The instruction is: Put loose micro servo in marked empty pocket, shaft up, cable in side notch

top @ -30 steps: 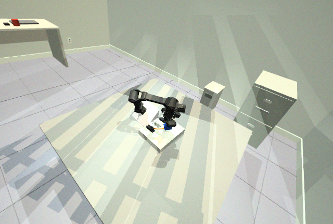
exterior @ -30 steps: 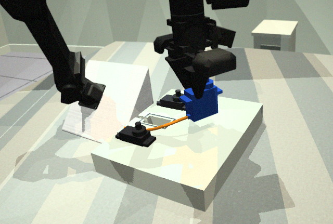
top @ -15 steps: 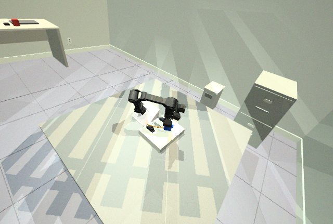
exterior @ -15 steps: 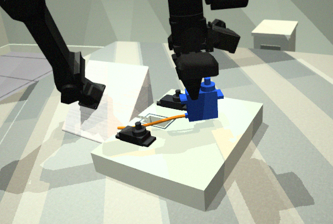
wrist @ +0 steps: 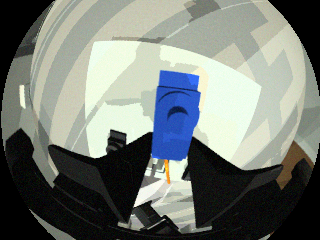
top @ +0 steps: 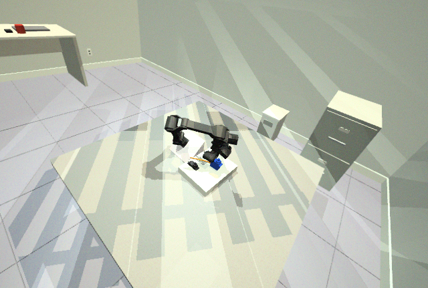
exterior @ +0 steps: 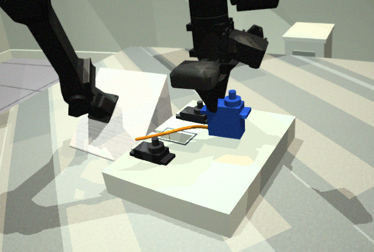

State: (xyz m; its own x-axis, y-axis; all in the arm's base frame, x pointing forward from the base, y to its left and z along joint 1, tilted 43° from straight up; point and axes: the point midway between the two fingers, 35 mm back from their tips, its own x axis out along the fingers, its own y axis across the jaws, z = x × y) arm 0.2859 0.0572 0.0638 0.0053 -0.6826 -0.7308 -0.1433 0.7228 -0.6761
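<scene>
Now: gripper tip 10 cm above the white deck and 1 cm short of it.
</scene>
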